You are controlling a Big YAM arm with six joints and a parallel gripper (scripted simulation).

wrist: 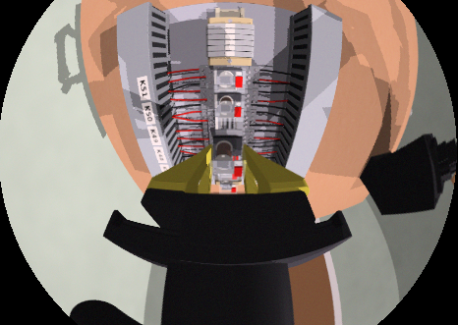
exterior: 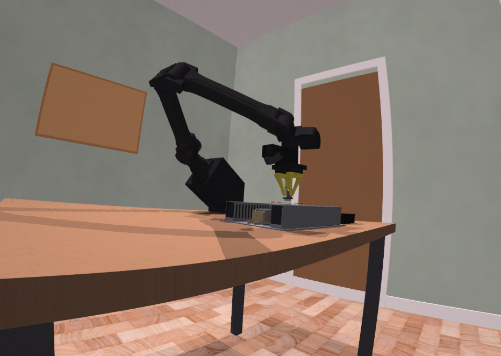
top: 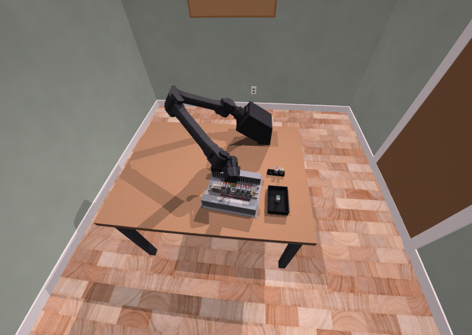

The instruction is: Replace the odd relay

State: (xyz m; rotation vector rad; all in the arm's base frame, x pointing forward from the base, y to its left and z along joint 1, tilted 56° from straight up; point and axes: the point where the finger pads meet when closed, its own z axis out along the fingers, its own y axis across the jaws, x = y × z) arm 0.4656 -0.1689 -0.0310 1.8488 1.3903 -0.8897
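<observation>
Right now the grey relay panel is 10 cm below my hand. The rest, counted from my hand: black tray (7 cm ahead, 25 cm to the left, 8 cm below).
</observation>
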